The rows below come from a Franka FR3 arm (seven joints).
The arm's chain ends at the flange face. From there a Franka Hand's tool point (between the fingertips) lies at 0.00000 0.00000 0.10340 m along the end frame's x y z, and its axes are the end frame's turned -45 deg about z.
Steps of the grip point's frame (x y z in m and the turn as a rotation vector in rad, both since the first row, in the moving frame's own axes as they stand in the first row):
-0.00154 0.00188 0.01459 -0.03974 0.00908 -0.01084
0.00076 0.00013 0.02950 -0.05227 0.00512 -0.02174
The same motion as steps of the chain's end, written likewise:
-0.00334 0.00020 0.01468 -0.02168 0.03452 -0.01084
-0.00360 -0.00385 0.02964 -0.03334 0.04058 -0.02174

